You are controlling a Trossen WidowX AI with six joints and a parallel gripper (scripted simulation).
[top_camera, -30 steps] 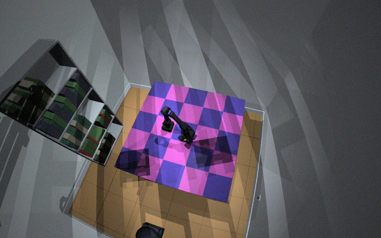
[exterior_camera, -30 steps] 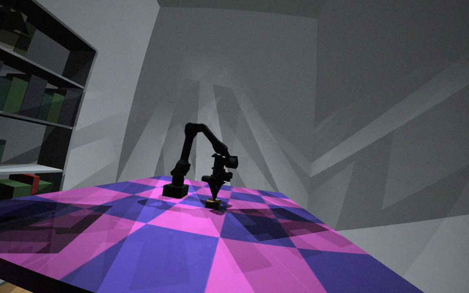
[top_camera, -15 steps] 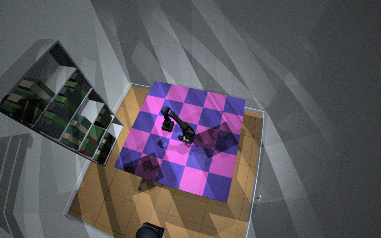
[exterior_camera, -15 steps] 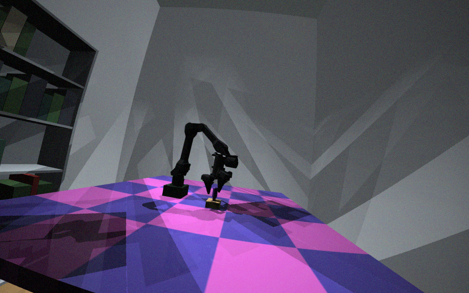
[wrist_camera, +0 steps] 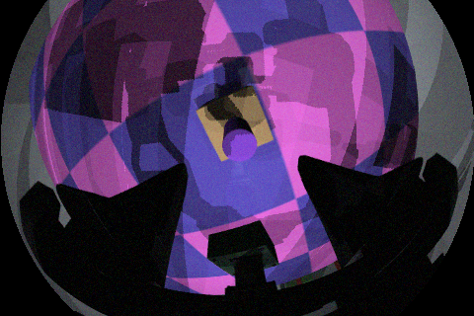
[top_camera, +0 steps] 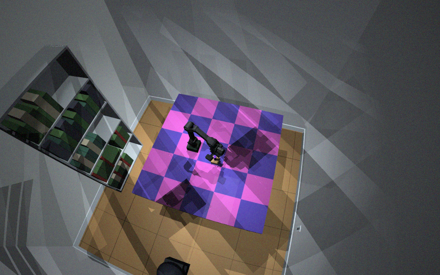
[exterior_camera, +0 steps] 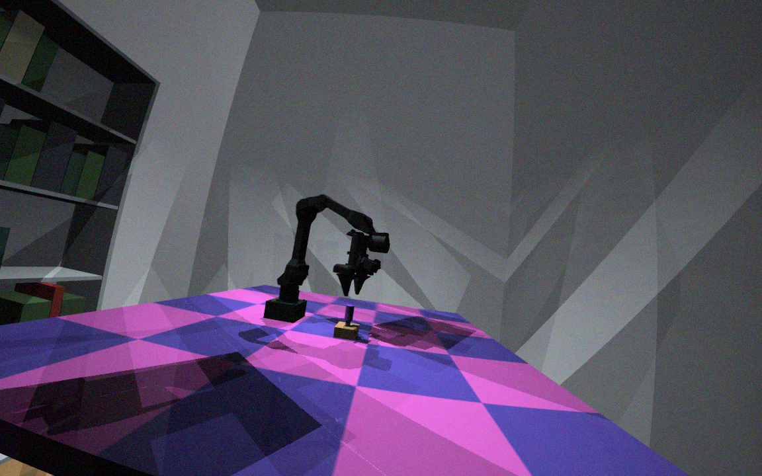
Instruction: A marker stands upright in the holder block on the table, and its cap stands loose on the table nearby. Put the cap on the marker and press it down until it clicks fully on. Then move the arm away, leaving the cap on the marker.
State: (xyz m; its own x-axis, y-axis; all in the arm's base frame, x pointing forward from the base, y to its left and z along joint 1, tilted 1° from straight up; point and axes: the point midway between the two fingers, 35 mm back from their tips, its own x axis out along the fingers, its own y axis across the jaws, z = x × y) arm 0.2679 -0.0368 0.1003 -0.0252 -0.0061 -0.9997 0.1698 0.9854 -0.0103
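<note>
The cap lies 60 mm below my gripper tip. Also, from my gripper tip: block 120 mm below.
</note>
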